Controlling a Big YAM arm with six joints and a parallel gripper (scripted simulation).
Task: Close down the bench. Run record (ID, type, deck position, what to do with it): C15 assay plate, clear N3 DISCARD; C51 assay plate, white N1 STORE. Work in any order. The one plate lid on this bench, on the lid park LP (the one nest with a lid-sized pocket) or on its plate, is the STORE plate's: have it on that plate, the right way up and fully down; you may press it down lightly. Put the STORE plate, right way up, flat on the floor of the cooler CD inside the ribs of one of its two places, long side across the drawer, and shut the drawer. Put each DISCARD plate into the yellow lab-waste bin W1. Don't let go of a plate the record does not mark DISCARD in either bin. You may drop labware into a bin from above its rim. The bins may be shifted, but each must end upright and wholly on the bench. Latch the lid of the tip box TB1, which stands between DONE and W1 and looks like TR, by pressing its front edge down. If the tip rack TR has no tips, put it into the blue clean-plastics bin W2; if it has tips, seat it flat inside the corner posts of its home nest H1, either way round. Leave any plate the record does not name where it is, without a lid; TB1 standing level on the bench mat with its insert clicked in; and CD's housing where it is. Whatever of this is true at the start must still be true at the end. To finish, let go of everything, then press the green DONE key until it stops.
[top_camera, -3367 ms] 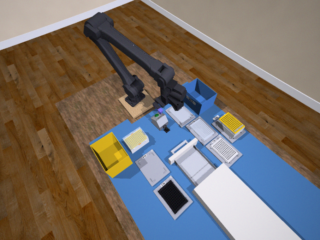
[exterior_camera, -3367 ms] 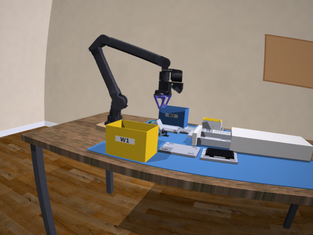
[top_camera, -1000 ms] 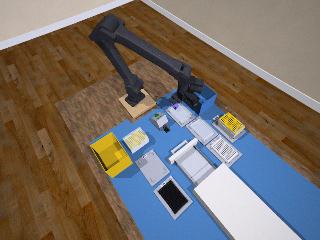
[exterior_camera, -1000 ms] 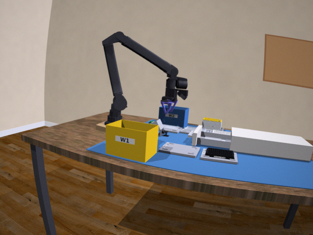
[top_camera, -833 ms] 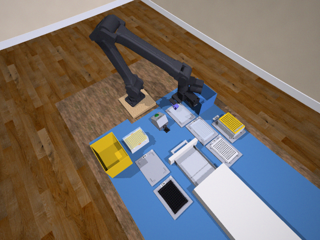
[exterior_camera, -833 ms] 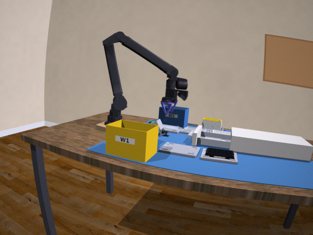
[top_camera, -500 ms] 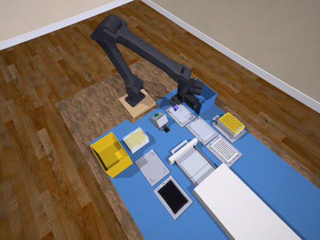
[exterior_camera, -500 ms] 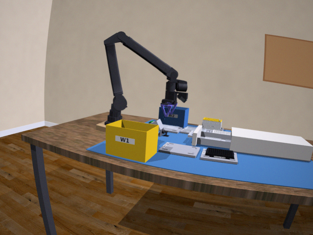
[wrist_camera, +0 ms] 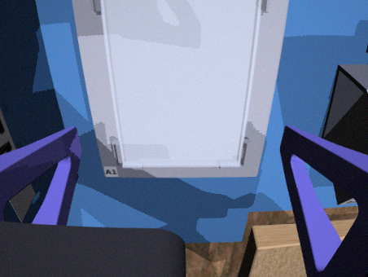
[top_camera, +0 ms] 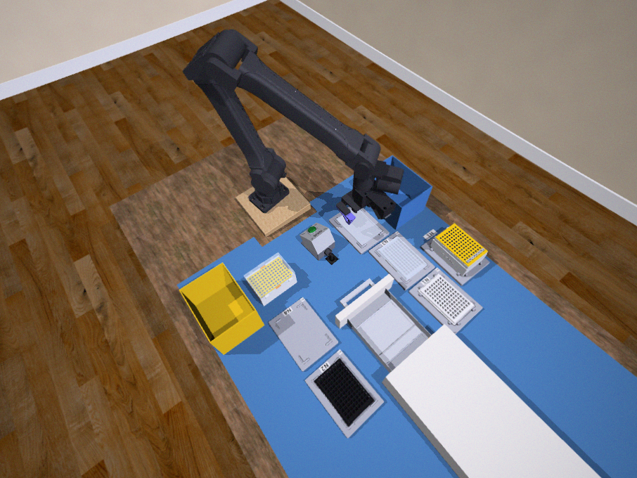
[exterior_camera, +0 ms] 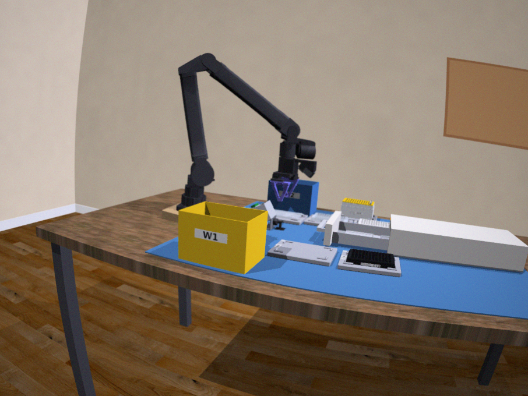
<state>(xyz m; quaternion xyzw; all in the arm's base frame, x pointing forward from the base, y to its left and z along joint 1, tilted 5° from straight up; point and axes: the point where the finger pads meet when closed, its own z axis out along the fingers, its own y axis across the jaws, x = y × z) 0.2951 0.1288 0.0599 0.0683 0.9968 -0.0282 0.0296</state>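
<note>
Right now the clear plate lid is 60 mm below my hand. Round my hand: N3 label (100 mm ahead, 70 mm below, 10 mm to the left); then lid park nest LP (70 mm below); then green DONE key (140 mm to the right, 70 mm behind, 10 mm below).
</note>
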